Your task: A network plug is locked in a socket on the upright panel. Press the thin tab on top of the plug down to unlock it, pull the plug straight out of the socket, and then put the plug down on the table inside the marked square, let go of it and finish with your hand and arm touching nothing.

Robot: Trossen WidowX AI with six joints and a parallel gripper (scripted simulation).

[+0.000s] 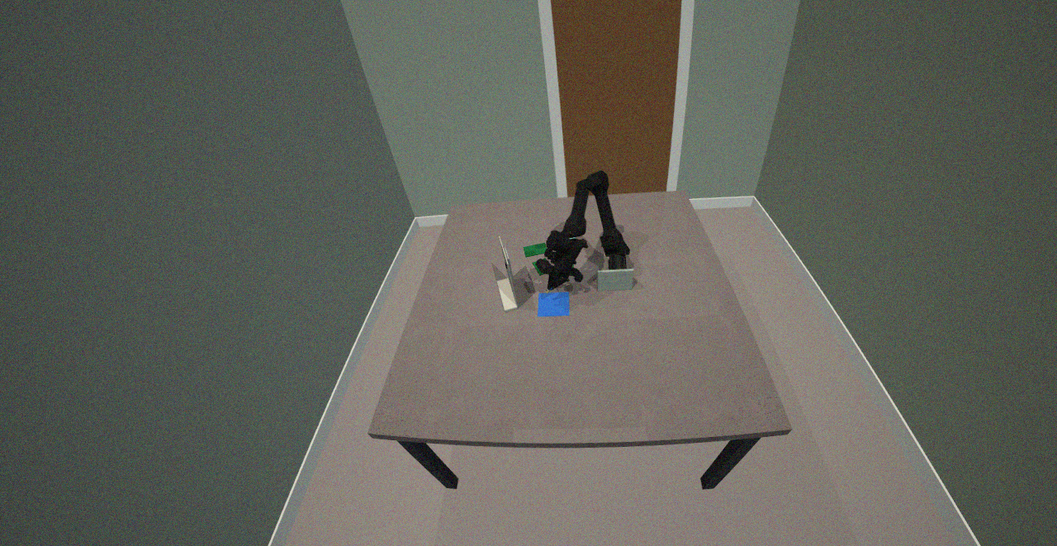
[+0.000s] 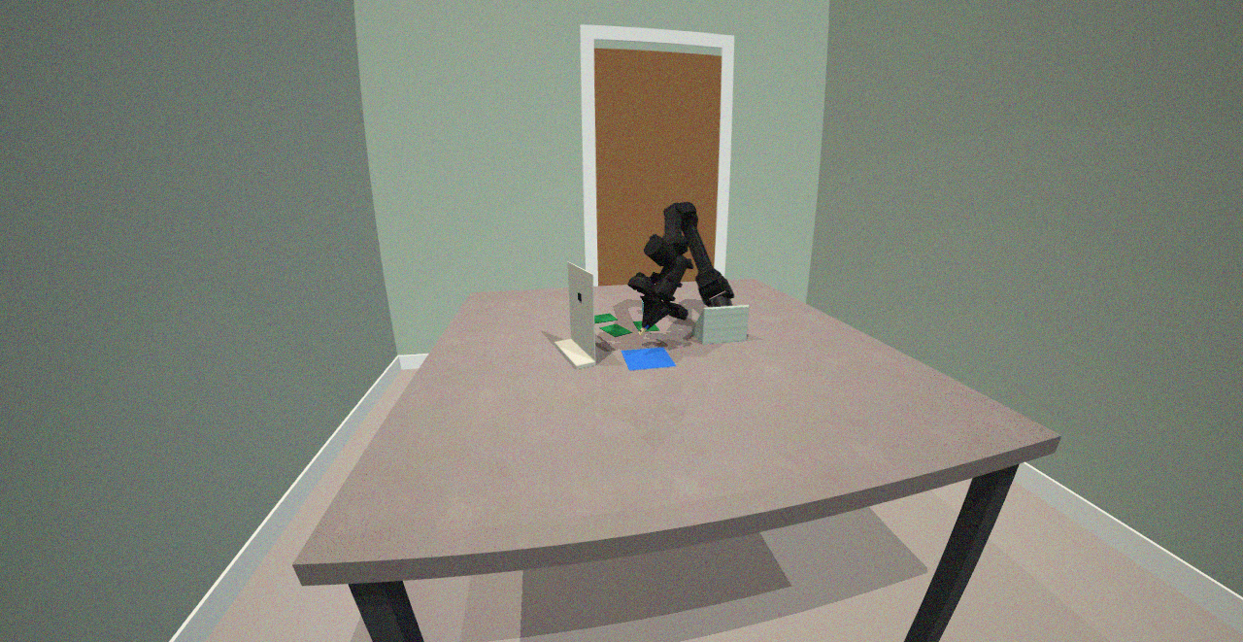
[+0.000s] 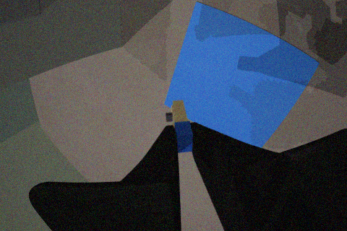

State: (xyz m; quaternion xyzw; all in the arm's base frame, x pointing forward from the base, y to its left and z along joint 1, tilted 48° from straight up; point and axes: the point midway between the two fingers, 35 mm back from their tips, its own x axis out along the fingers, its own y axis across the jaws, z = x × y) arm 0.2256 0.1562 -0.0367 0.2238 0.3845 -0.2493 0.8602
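Now: the blue marked square 9 cm below my gripper tip and 1 cm behind it. Round my gripper tip: upright panel 17 cm ahead, 4 cm to the right, 2 cm above; then network plug 1 cm ahead.
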